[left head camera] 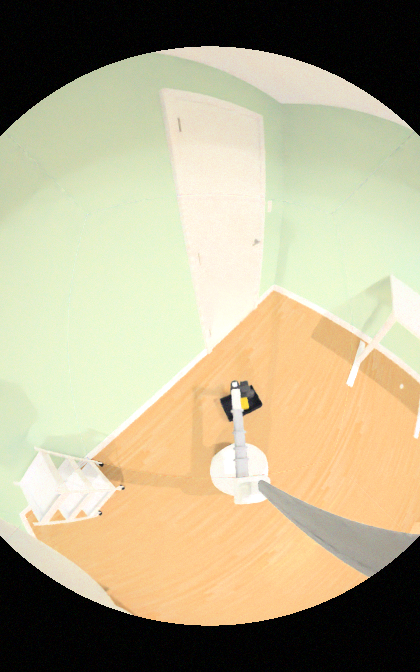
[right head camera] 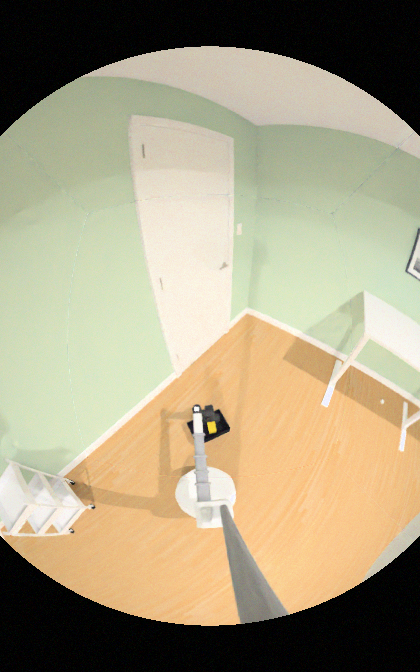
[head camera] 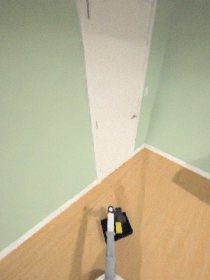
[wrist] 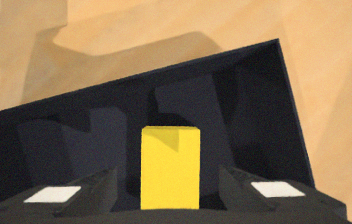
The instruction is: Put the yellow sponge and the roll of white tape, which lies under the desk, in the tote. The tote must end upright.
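Frame: origin at the robot's base, x left, y back, z up, level; metres.
Where they show: gripper, fingertip midpoint: [head camera: 118, 223] [wrist: 168, 180].
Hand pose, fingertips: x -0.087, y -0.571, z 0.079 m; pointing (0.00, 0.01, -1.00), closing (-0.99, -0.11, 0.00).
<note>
Each offset is from my fingertips to the centre of the thing.
The yellow sponge {dx -0.003, dy +0.015, dz -0.081 m} [head camera: 118, 228] [left head camera: 244, 403] [right head camera: 212, 427] [wrist: 170, 170] is inside the black tote {dx +0.026, dy +0.022, dz -0.056 m} [head camera: 127, 231] [left head camera: 227, 409] [right head camera: 223, 423] [wrist: 175, 71], which stands upright on the floor. My gripper [head camera: 120, 217] [left head camera: 246, 392] [right head camera: 212, 416] [wrist: 168, 180] is open above the tote. In the wrist view the sponge shows between the spread fingers, with a dark gap on each side. The roll of white tape [left head camera: 401, 386] [right head camera: 382, 401] is a small white spot on the floor under the white desk [left head camera: 407, 302] [right head camera: 392, 330].
A white wheeled cart [left head camera: 40, 487] [right head camera: 12, 492] stands by the wall at the left. A white door [head camera: 115, 90] [left head camera: 220, 200] [right head camera: 185, 210] is in the wall beyond the tote. The desk's legs [left head camera: 356, 365] [right head camera: 332, 385] stand on the floor at the right.
</note>
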